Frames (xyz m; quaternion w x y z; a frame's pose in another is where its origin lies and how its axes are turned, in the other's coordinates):
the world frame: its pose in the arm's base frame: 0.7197 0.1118 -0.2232 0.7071 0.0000 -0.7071 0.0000
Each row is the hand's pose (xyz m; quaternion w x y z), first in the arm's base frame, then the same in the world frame.
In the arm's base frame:
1: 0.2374 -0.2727 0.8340 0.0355 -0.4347 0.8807 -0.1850
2: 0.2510 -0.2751 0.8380 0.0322 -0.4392 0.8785 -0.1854
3: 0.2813 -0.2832 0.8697 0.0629 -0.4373 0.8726 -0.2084
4: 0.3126 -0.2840 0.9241 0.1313 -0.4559 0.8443 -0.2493
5: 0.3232 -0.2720 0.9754 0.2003 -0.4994 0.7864 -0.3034
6: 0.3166 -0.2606 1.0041 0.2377 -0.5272 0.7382 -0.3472
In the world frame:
1: 1.0572 -0.3845 0.4823 0.5976 0.4382 -0.6478 -0.1766
2: 1.0612 -0.3869 0.4687 0.5984 0.4416 -0.6439 -0.1795
3: 1.0929 -0.3950 0.4384 0.5725 0.4566 -0.6615 -0.1619
4: 1.1473 -0.3958 0.4071 0.5041 0.4986 -0.6898 -0.1461
5: 1.1986 -0.3838 0.3965 0.4144 0.5677 -0.6977 -0.1386
6: 1.2273 -0.3724 0.4031 0.3539 0.6183 -0.6901 -0.1273

